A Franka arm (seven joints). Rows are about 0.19 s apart.
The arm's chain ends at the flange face. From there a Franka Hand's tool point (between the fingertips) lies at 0.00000 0.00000 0.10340 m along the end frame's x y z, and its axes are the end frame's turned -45 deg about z.
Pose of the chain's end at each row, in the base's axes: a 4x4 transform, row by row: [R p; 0 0 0 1], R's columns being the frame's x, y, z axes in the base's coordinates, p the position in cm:
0.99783, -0.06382, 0.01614, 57.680; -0.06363, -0.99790, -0.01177, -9.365; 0.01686, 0.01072, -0.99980, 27.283; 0, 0, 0, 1
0.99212, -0.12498, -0.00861, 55.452; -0.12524, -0.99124, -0.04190, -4.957; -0.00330, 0.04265, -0.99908, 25.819; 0, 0, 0, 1
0.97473, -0.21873, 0.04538, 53.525; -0.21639, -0.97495, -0.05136, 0.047; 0.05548, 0.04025, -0.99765, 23.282; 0, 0, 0, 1
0.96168, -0.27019, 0.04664, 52.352; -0.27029, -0.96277, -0.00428, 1.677; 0.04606, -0.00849, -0.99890, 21.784; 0, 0, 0, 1
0.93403, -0.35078, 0.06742, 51.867; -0.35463, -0.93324, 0.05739, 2.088; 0.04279, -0.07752, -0.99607, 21.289; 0, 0, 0, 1
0.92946, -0.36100, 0.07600, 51.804; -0.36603, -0.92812, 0.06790, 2.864; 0.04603, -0.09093, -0.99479, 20.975; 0, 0, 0, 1
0.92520, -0.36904, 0.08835, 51.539; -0.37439, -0.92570, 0.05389, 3.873; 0.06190, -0.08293, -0.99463, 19.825; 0, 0, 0, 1
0.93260, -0.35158, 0.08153, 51.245; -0.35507, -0.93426, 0.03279, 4.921; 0.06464, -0.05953, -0.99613, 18.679; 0, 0, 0, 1
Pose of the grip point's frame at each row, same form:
0.75070, 0.66044, 0.01614, 57.847; 0.66063, -0.75062, -0.01177, -9.487; 0.00434, 0.01950, -0.99980, 16.945; 0, 0, 0, 1
0.78991, 0.61316, -0.00861, 55.363; 0.61235, -0.78947, -0.04190, -5.390; -0.03249, 0.02782, -0.99908, 15.489; 0, 0, 0, 1
0.84390, 0.53457, 0.04538, 53.994; 0.53638, -0.84240, -0.05136, -0.484; 0.01077, 0.06769, -0.99765, 12.966; 0, 0, 0, 1
0.87106, 0.48896, 0.04664, 52.834; 0.48966, -0.87191, -0.00428, 1.633; 0.03857, 0.02657, -0.99890, 11.455; 0, 0, 0, 1
0.90850, 0.41242, 0.06742, 52.564; 0.40914, -0.91066, 0.05739, 2.681; 0.08507, -0.02456, -0.99607, 10.990; 0, 0, 0, 1
0.91249, 0.40196, 0.07600, 52.590; 0.39746, -0.91510, 0.06790, 3.566; 0.09685, -0.03175, -0.99479, 10.689; 0, 0, 0, 1
0.91517, 0.39326, 0.08835, 52.453; 0.38984, -0.91930, 0.05389, 4.430; 0.10241, -0.01487, -0.99463, 9.541; 0, 0, 0, 1
0.90805, 0.41084, 0.08153, 52.088; 0.40955, -0.91169, 0.03279, 5.260; 0.08780, 0.00361, -0.99613, 8.379; 0, 0, 0, 1

